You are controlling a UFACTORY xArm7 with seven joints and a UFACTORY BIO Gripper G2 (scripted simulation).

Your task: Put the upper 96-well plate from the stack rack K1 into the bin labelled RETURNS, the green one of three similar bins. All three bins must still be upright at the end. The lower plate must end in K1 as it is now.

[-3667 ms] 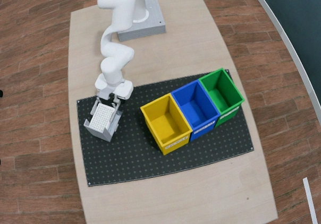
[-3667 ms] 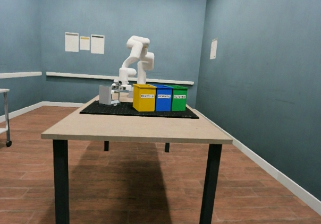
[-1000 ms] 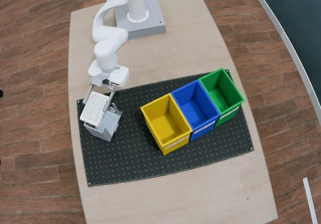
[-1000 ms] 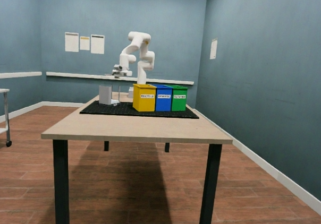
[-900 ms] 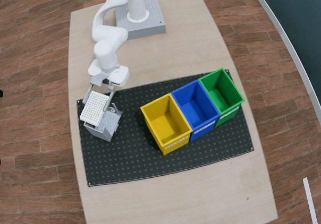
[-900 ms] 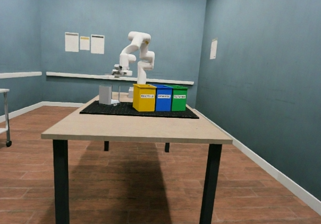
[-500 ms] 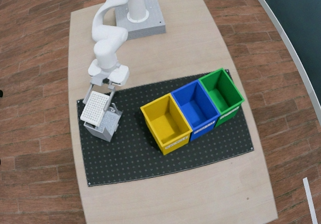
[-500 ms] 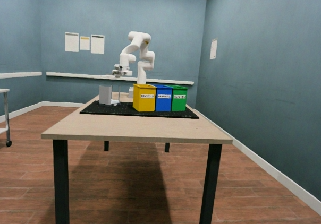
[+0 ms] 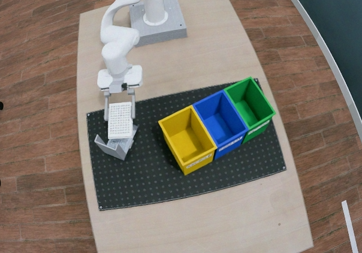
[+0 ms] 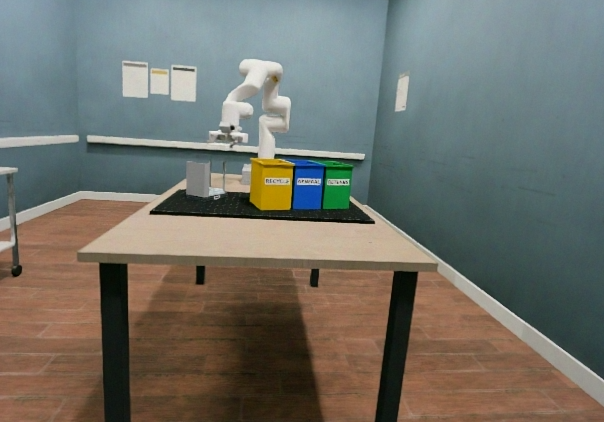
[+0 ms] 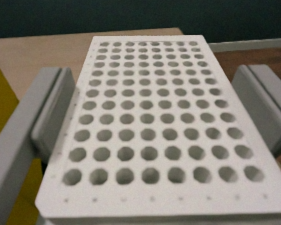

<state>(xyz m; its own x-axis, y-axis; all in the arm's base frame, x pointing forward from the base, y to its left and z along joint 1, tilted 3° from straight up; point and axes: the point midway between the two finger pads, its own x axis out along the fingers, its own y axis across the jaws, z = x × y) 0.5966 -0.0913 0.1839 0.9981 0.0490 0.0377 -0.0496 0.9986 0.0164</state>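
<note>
My gripper is now 50 mm past the green returns bin, 460 mm to the right of it and 140 mm above it. From my hand the other things lie so: yellow bin (60 mm ahead, 230 mm to the left, 140 mm below); blue bin (10 mm ahead, 340 mm to the left, 140 mm below).
</note>
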